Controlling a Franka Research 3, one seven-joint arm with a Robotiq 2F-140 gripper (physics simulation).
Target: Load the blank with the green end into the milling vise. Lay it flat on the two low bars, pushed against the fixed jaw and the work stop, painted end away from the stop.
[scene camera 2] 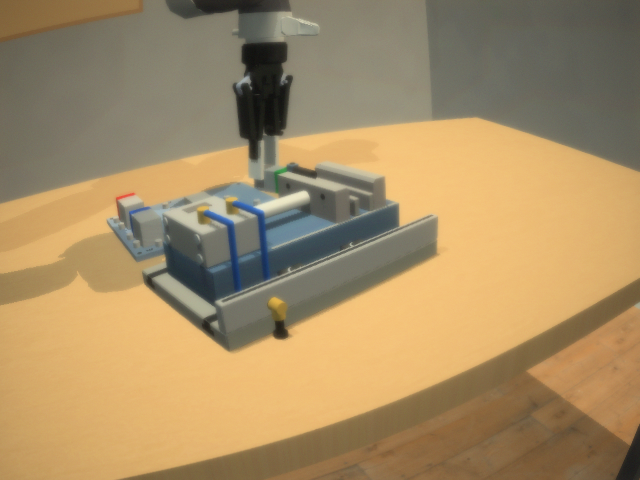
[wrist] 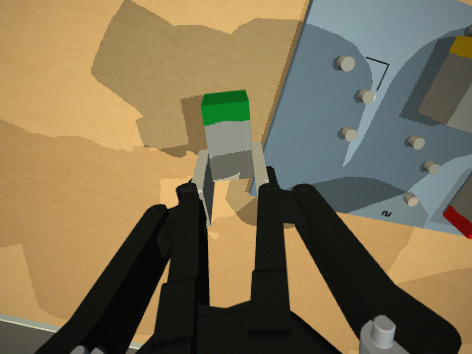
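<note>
The grey blank with the green end (scene camera 2: pixel 270 178) (wrist: pixel 229 137) lies on the table behind the vise in the scene view, beside the blue peg board. Its green end points away from the gripper in the wrist view. My gripper (scene camera 2: pixel 263 165) (wrist: pixel 232 161) points down, its pads on both sides of the blank's near, unpainted part; it is shut on the blank. The milling vise has a blue base (scene camera 2: pixel 305 227), a jaw block (scene camera 2: pixel 315 195) at the end of a white rod and another jaw (scene camera 2: pixel 351 178) behind it. The low bars and work stop cannot be made out.
The blue peg board (scene camera 2: pixel 240 192) (wrist: pixel 320 100) carries blanks with a red end (scene camera 2: pixel 130 207), a blue end (scene camera 2: pixel 146 227) and a yellow end (wrist: pixel 450 95). A grey cylinder block (scene camera 2: pixel 211 232) with blue hoses stands on the vise. A long grey rail (scene camera 2: pixel 330 276) runs along its front.
</note>
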